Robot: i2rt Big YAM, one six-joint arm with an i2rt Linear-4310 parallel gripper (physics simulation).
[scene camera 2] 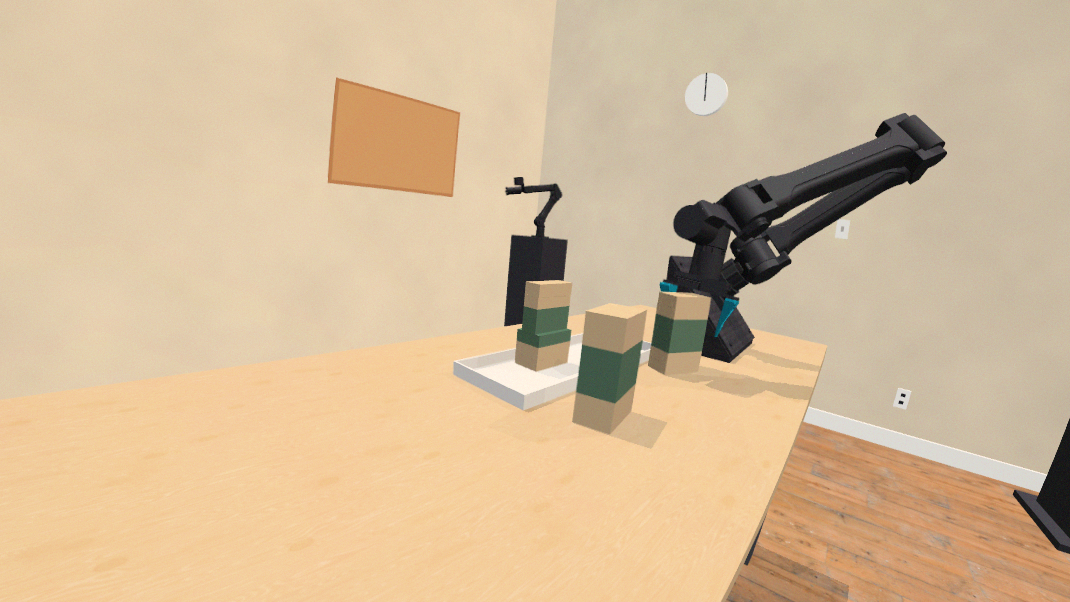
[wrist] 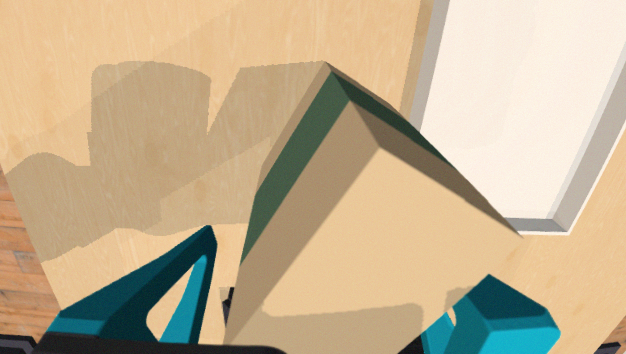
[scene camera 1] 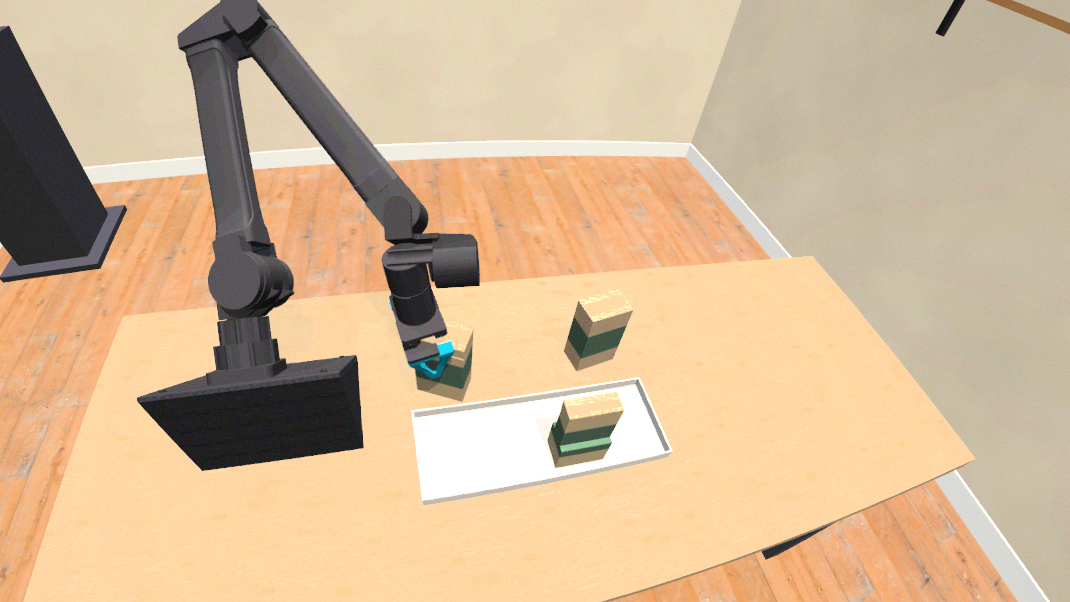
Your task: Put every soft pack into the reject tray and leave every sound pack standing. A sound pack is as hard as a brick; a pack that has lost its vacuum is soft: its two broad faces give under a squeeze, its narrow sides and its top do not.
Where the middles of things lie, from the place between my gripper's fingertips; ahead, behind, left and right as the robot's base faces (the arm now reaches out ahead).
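There's the white reject tray [scene camera 1: 468,450], and my gripper is 60 mm above it, 150 mm to the left of it and 150 mm short of it.
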